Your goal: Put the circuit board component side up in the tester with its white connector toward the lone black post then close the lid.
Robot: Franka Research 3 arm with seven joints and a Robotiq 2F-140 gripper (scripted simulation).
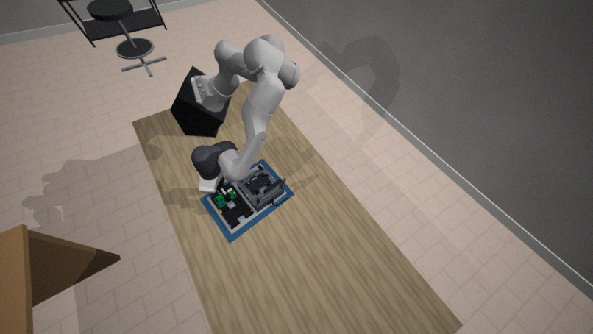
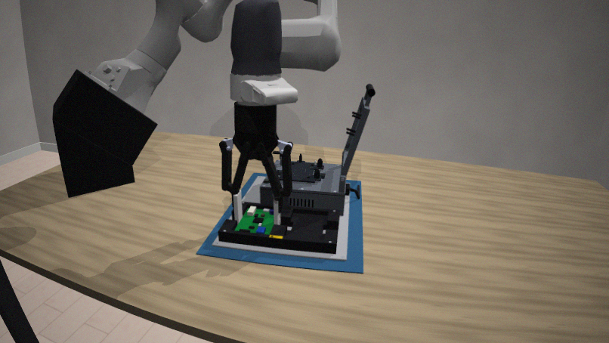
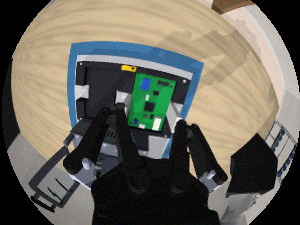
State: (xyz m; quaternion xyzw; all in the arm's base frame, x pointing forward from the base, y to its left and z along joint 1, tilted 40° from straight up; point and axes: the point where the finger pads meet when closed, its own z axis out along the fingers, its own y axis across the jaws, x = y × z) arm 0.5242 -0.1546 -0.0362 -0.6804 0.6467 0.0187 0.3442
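My gripper is now 2 cm above the green circuit board. From my hand the other things lie so: tester lid (15 cm ahead, 20 cm to the left, 14 cm above).
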